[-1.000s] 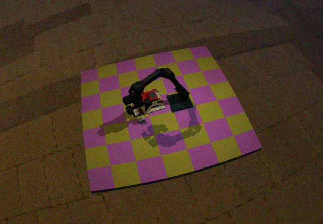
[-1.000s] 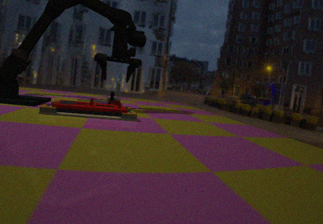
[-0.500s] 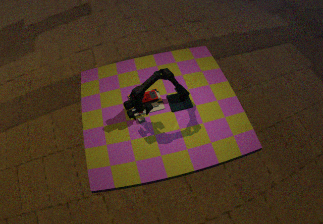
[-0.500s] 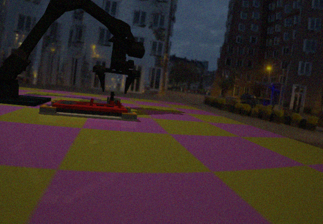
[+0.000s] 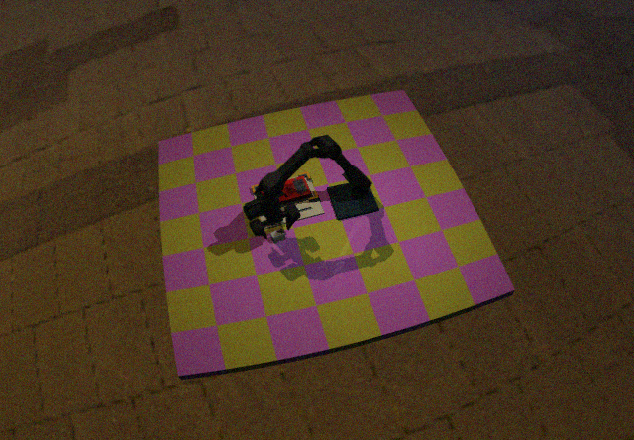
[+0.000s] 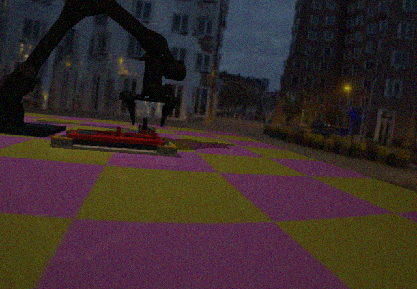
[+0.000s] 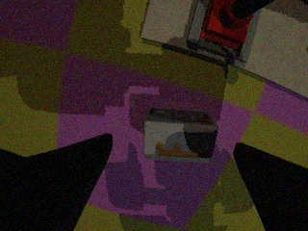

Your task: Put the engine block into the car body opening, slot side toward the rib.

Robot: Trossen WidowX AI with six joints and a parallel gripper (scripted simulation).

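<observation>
Now: the engine block 2 cm below my gripper tip. The rest, counted from my gripper tip: fixture plate (20 cm to the right, 4 cm behind, 2 cm below).
</observation>
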